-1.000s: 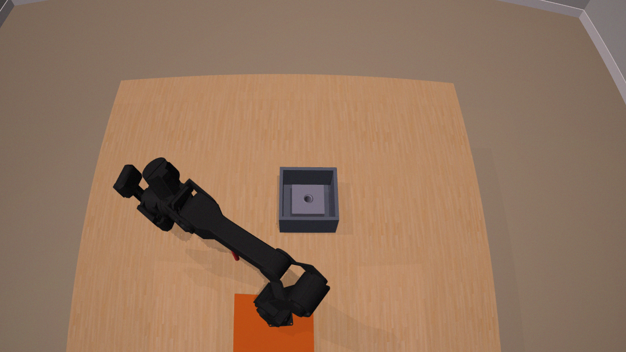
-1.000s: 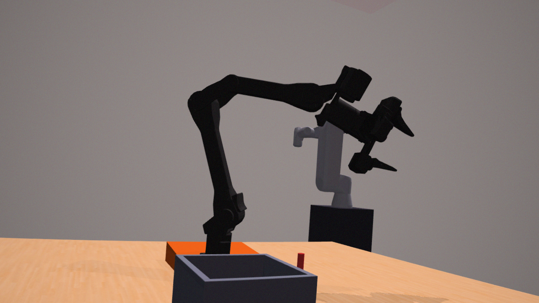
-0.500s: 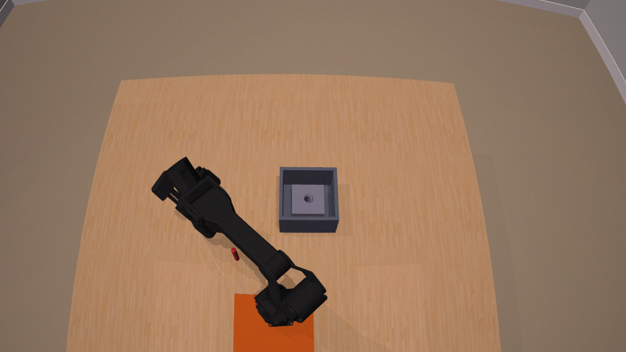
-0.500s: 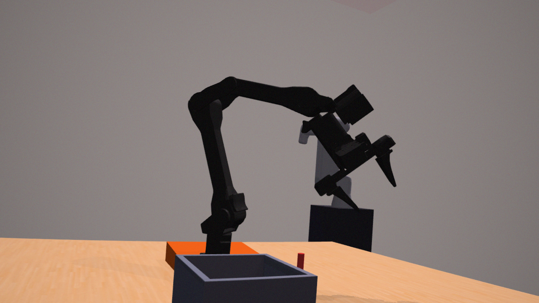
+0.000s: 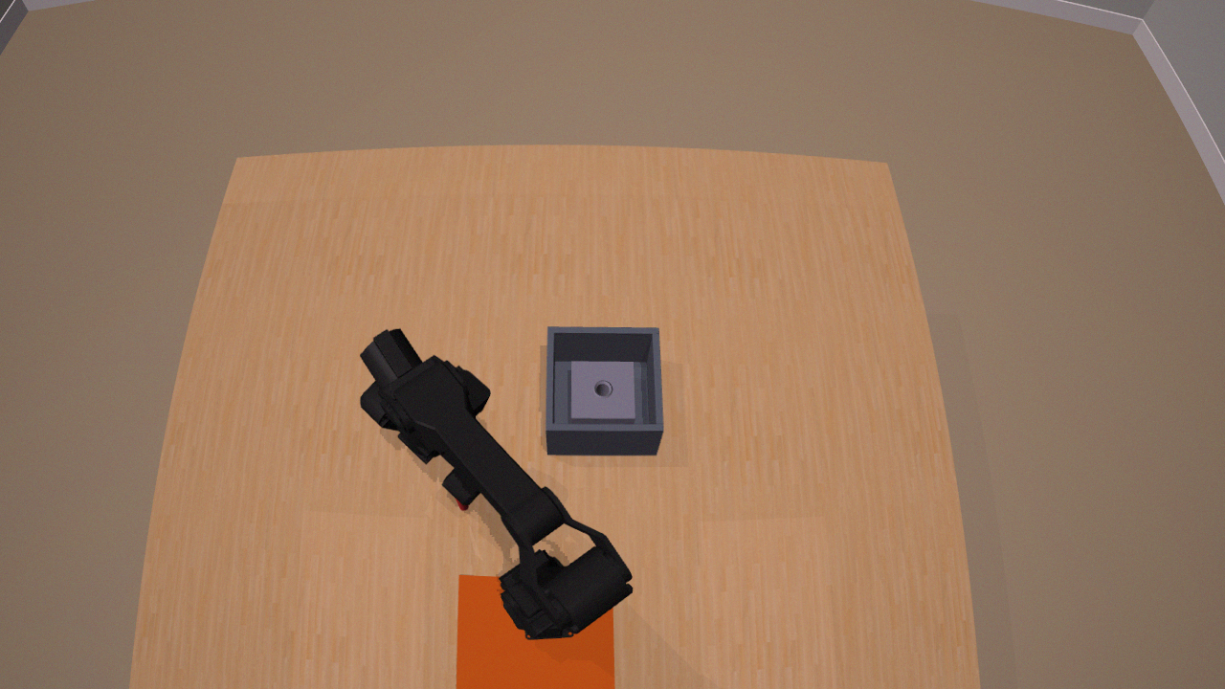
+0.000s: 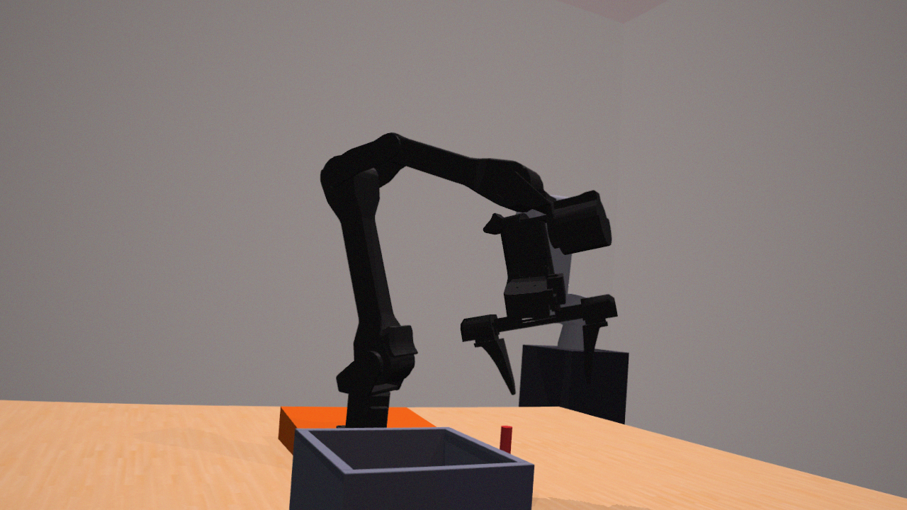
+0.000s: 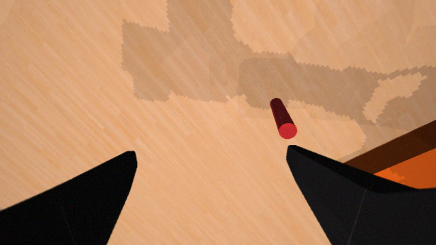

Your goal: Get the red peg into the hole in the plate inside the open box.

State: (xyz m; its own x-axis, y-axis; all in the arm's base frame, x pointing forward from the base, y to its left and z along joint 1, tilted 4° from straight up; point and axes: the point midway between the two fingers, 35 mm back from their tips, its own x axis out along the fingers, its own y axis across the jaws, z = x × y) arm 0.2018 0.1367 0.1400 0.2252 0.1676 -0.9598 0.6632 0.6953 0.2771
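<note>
My gripper tip is 40 mm past the red peg, 30 mm to the left of it and 90 mm above it. Round my gripper tip: dark box (110 mm ahead, 250 mm to the right, 100 mm below); grey plate (110 mm ahead, 250 mm to the right, 90 mm below).
</note>
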